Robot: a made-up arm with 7 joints. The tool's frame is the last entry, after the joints.
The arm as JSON. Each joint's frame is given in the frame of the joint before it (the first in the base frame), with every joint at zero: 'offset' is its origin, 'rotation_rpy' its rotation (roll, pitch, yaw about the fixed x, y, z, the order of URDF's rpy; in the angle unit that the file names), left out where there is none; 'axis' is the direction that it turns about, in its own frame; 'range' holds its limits. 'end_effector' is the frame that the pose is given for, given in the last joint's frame.
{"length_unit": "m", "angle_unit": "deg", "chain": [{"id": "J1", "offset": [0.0, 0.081, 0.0], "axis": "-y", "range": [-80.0, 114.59]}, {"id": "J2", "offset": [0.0, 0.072, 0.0], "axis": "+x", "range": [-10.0, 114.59]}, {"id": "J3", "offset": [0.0, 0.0, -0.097], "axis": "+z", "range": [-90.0, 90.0]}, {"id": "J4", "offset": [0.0, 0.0, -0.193], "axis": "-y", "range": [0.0, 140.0]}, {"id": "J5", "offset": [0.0, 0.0, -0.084], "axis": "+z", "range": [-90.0, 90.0]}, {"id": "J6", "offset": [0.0, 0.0, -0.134], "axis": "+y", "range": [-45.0, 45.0]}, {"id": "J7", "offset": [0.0, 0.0, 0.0], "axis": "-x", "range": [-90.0, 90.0]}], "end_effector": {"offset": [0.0, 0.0, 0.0]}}
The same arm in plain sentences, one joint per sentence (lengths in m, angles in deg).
The arm has seven revolute joints in a row. What follows holds with every joint at zero, and every direction is one of the base frame's. Joint 1 sits 0.081 m along +y from the base frame's origin and turns about -y, from -80 to 114.59 deg. Joint 2 sits 0.072 m along +y from joint 1 and turns about +x, from -10 to 114.59 deg. Joint 3 sits 0.097 m along -z from joint 2 and turns about +z, from -90 to 90 deg. Joint 4 sits 0.193 m along -z from joint 3 and turns about -y, from 0 to 140 deg. Joint 5 sits 0.084 m along -z from joint 4 and turns about +z, from -90 to 90 deg. Joint 6 sits 0.134 m along -z from joint 5 and turns about +y, from -45 to 45 deg. Joint 7 sits at the same point as joint 6 and turns about -x, from -90 to 90 deg. The tool frame, which is the frame that the pose is given for, sits at the same point as joint 7; its axes are parallel to the base frame's.
